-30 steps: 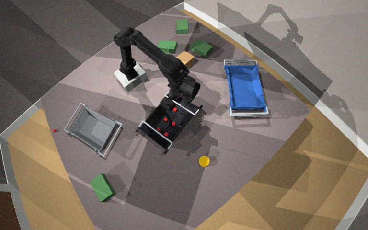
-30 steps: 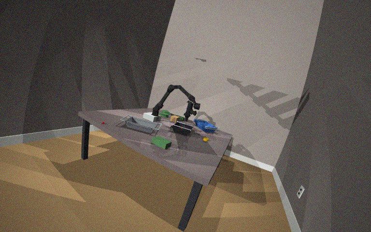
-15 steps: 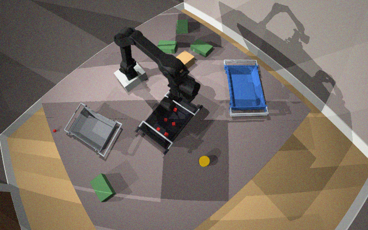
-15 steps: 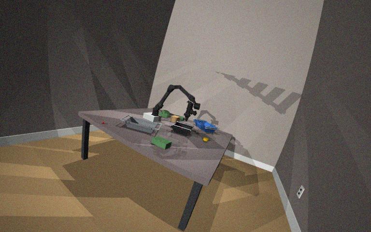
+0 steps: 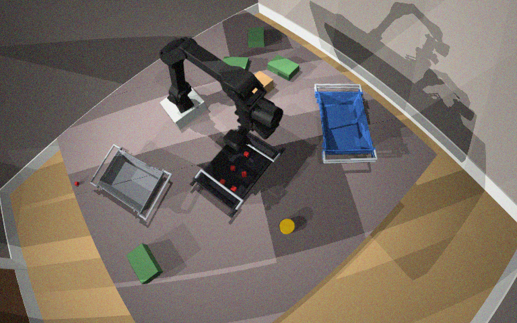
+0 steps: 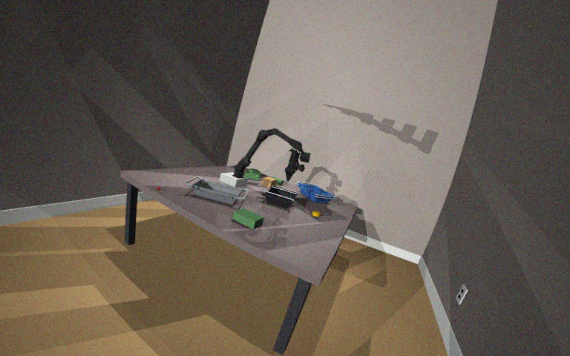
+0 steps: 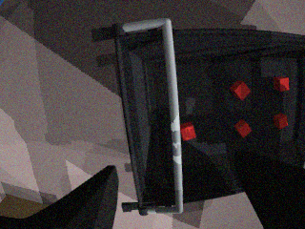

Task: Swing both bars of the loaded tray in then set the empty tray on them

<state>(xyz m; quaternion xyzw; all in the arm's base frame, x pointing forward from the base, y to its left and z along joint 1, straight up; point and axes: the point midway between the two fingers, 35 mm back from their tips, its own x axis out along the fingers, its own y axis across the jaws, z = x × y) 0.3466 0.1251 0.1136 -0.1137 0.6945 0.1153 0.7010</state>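
Right now the grey tray is 190 mm behind my gripper tip, 470 mm to the right of it and 90 mm below it. Round my gripper tip: yellow disc (280 mm ahead, 70 mm to the right, 130 mm below); then orange block (250 mm behind, 170 mm to the left, 110 mm below).
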